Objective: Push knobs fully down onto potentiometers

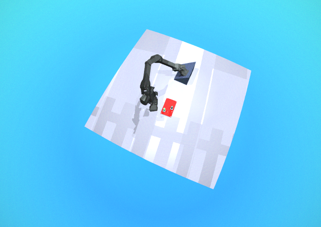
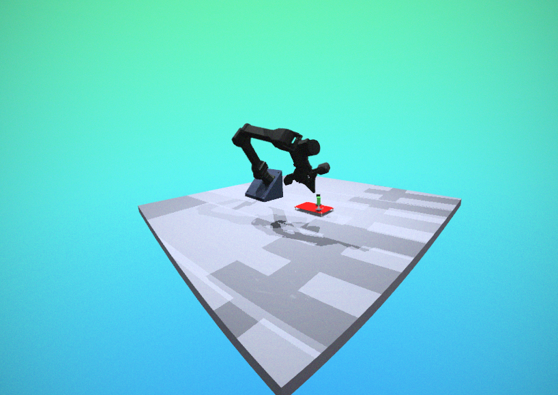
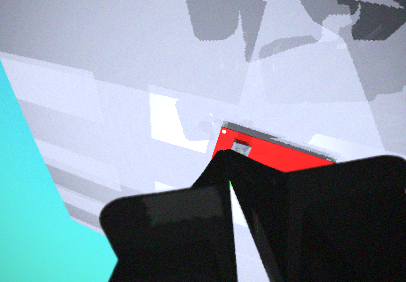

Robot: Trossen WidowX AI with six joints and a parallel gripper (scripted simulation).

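My gripper tip is 11 cm to the right of the potentiometer, 9 cm past it and 7 cm above it. Also, from my gripper tip: green knob 6 cm to the left, 6 cm below, 4 cm behind.
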